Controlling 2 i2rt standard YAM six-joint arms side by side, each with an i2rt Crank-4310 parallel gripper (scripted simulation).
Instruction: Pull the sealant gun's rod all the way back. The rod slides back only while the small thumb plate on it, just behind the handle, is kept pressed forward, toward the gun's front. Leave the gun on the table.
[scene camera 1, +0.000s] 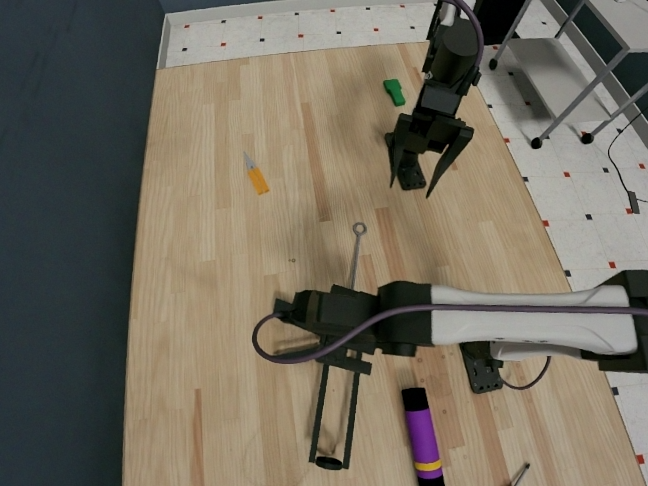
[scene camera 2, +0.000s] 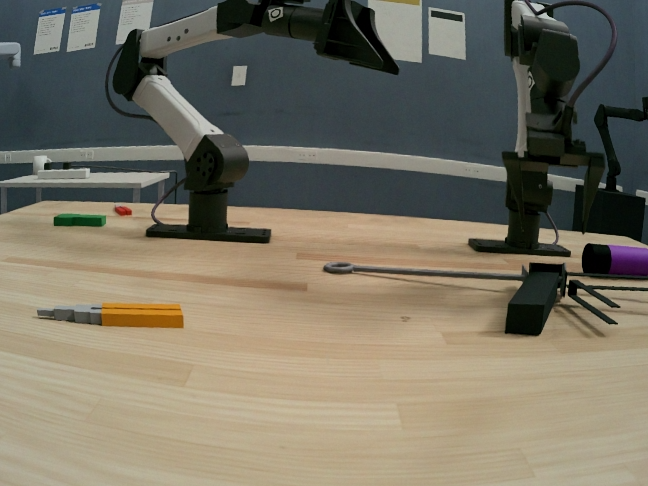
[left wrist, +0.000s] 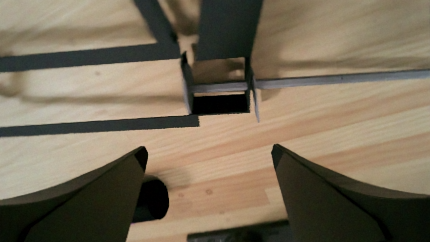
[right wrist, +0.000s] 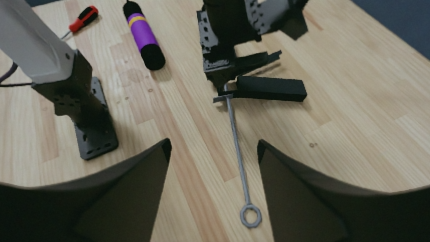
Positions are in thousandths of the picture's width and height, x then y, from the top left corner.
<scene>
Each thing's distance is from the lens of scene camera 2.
left gripper (scene camera 2: 856, 478): 73 cm
right gripper (scene camera 2: 604, 141): 78 cm
orange-handled knife (scene camera 2: 167, 647): 51 cm
</scene>
